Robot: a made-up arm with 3 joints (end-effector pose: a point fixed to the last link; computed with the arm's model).
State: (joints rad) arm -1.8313 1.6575 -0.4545
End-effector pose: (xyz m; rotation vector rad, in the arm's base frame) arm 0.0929 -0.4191 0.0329 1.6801 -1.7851 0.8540
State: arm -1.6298 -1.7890 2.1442
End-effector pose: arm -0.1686 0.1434 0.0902 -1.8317 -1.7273 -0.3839
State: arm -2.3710 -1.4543 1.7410
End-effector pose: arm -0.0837 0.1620 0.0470 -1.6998 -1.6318 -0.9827
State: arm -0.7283 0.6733 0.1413
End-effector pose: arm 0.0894 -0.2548 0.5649 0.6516 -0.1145 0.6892
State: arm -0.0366 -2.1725 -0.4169
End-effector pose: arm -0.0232 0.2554 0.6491 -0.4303 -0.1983 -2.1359
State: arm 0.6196 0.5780 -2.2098
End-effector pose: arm -0.2659 -0.1897 0.2337 0.2704 -1.8882 0.9313
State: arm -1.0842 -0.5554 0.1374
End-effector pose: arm -0.0227 -0.4050 0.3862 1.0915 0.4221 -0.4276
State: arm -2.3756 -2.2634 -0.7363
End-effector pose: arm 0.0593 -0.5313 0.1456 0.6086 1.7951 -1.1310
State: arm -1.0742 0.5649 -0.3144
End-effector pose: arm -0.0541 -0.4216 0.3729 1.1245 -0.5808 0.3432
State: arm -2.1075 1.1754 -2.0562
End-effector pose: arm -0.0748 0.1691 -0.0478 -1.7002 1.6803 1.3358
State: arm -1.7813 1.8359 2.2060
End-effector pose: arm 0.0188 0.0797 0.5533 -0.5142 0.1380 1.4278
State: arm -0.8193 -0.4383 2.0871
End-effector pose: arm 0.1625 0.0230 0.0371 0.9415 2.0913 0.6029
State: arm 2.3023 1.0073 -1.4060
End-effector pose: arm -0.1421 0.3425 0.2596 -1.1400 0.2491 1.5743
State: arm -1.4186 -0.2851 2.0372
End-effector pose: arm 0.2005 0.0949 0.1058 1.1327 1.8126 1.2970
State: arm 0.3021 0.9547 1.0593
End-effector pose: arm 0.2340 0.3420 0.3271 -0.7614 1.1113 0.7164
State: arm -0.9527 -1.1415 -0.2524
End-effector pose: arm -0.1448 -0.2990 0.5651 0.6984 0.3285 -1.1371
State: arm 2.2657 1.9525 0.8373
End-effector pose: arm -0.0244 -0.0095 -0.2960 1.8049 -2.3280 -0.3416
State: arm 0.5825 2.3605 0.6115
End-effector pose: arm -0.0970 0.4663 0.3212 -1.0006 0.9793 2.1901
